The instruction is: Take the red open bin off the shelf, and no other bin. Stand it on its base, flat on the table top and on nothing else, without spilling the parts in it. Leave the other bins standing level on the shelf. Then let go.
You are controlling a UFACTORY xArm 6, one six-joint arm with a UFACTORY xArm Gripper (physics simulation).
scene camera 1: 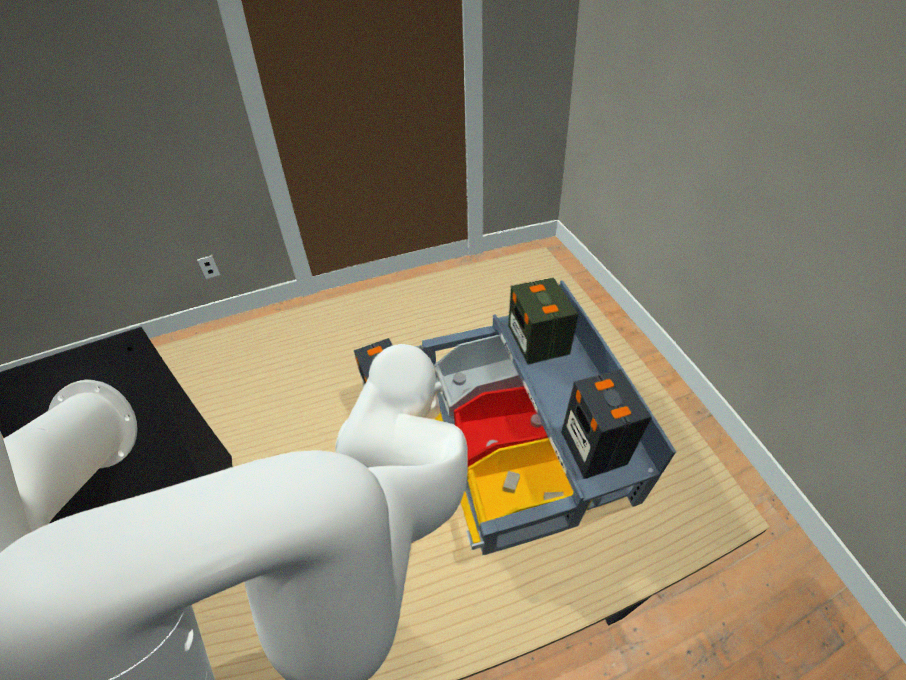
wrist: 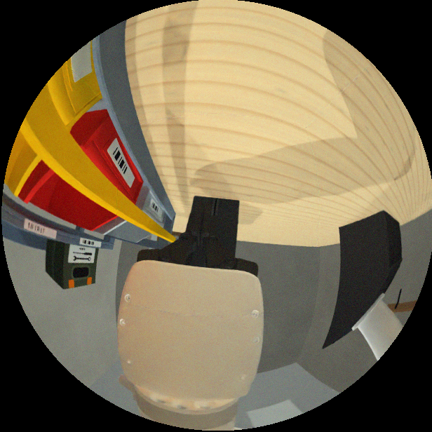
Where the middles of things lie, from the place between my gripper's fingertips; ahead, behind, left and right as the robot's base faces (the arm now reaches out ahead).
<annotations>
I see my gripper 16 cm short of the grey bin [scene camera 1: 486, 363], 4 cm to the right of it and 1 cm below it. From my hand the other things lie so: red open bin [scene camera 1: 504, 415]: 15 cm ahead, 8 cm to the right, 1 cm above; then green case [scene camera 1: 538, 331]: 26 cm ahead, 12 cm above, 3 cm to the left; then yellow bin [scene camera 1: 540, 471]: 19 cm to the right, 14 cm ahead, 1 cm above.
</annotations>
